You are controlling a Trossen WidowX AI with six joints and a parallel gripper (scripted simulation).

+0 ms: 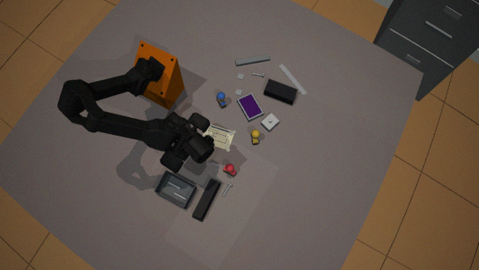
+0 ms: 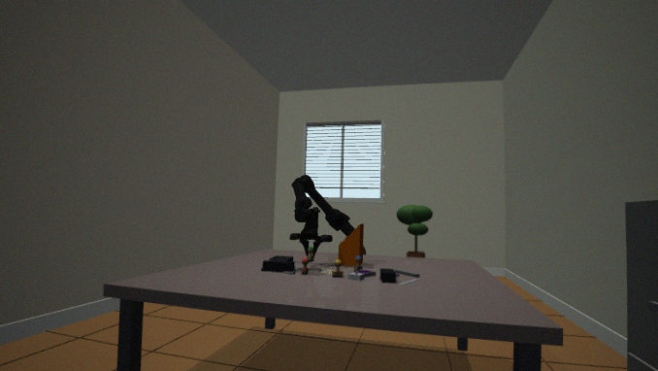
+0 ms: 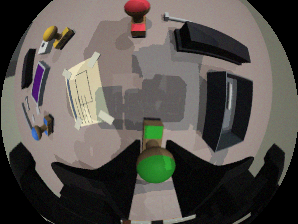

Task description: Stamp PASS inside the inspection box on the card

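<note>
Now: gripper tip 6 cm short of the purple ink pad, 26 cm to the right of it and 5 cm above it. Round my gripper tip: cream card: 3 cm ahead, 11 cm to the left, 6 cm below; green-knobbed stamp: right at my gripper tip; dark tray: 4 cm ahead, 12 cm to the right, 4 cm below.
</note>
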